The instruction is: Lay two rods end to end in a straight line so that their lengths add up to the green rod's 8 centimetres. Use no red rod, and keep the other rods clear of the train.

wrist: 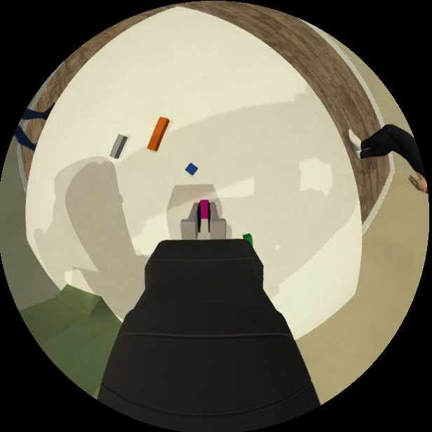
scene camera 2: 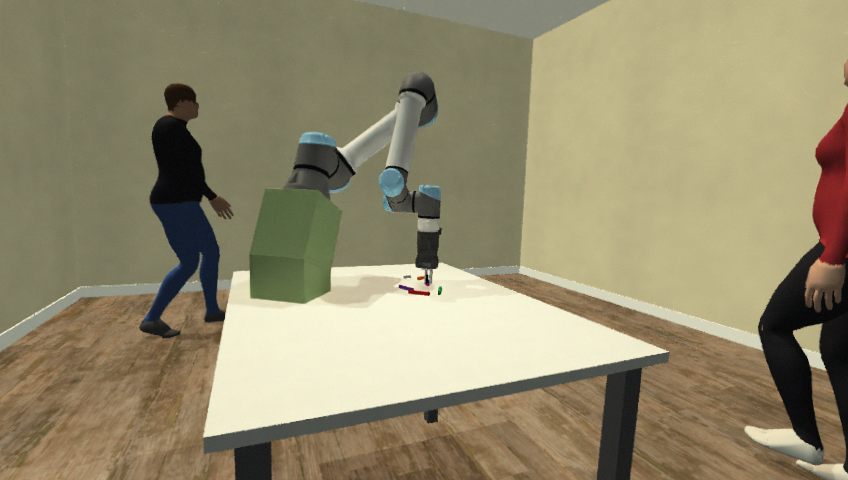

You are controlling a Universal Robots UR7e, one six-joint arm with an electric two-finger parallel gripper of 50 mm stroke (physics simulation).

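Pixels of known places: gripper, between the fingertips: (scene camera 2: 428,284); arm's base, origin of its link: (scene camera 2: 305,200).
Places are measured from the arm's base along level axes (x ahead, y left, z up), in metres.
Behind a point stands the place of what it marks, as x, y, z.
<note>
My gripper (scene camera 2: 427,281) @(0.418, -0.037, -0.286) (wrist: 204,211) points down at the table and is shut on a short magenta rod (wrist: 204,209), low over the table top; whether the rod touches the table I cannot tell. A small blue block (wrist: 191,169) lies ahead of the fingers in the wrist view. An orange rod (scene camera 2: 420,277) @(0.423, 0.061, -0.282) (wrist: 158,134) and a grey rod (scene camera 2: 407,276) @(0.382, 0.096, -0.284) (wrist: 118,146) lie farther off, apart from each other. The green rod (scene camera 2: 439,290) @(0.415, -0.151, -0.281) (wrist: 248,238) is partly hidden by the gripper body in the wrist view. A red rod (scene camera 2: 420,292) @(0.348, -0.155, -0.283) and a purple rod (scene camera 2: 405,287) @(0.321, -0.078, -0.284) lie close together in the scene view.
The white table (scene camera 2: 416,350) @(0.187, -0.592, -0.291) (wrist: 210,65) carries the green robot pedestal (scene camera 2: 289,246) @(-0.053, -0.146, -0.129) (wrist: 75,330) at the left. One person (scene camera 2: 178,160) stands behind the table at the left, another (scene camera 2: 830,220) at the right, both off the table.
</note>
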